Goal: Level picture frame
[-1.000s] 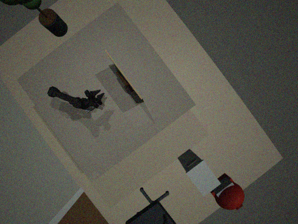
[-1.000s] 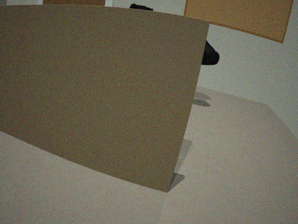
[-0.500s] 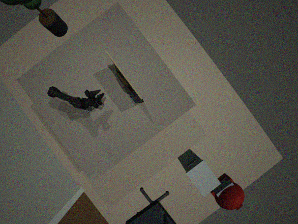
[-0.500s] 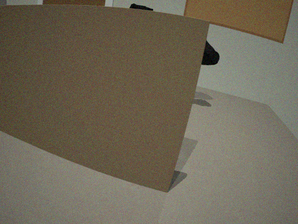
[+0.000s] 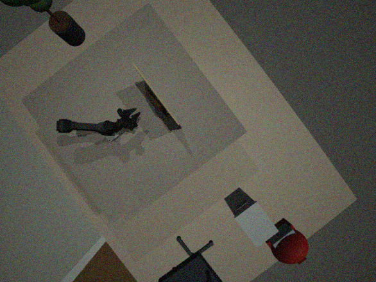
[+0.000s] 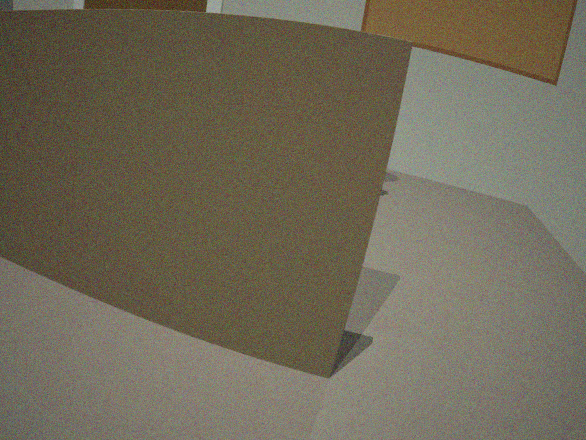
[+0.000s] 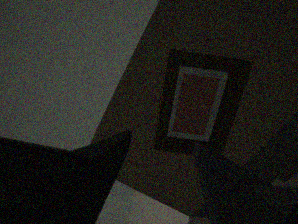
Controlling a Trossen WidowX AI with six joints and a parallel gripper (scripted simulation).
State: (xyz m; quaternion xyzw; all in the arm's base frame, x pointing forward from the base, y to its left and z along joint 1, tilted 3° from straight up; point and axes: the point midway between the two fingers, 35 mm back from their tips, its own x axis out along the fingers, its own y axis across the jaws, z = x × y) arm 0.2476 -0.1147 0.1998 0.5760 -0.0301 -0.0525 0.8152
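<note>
Right now the picture frame is 140 mm ahead of my gripper tip, 40 mm to the right of it and 60 mm below it. Also, from my gripper tip: wall panel: 150 mm ahead, 30 mm to the right, 70 mm below.
</note>
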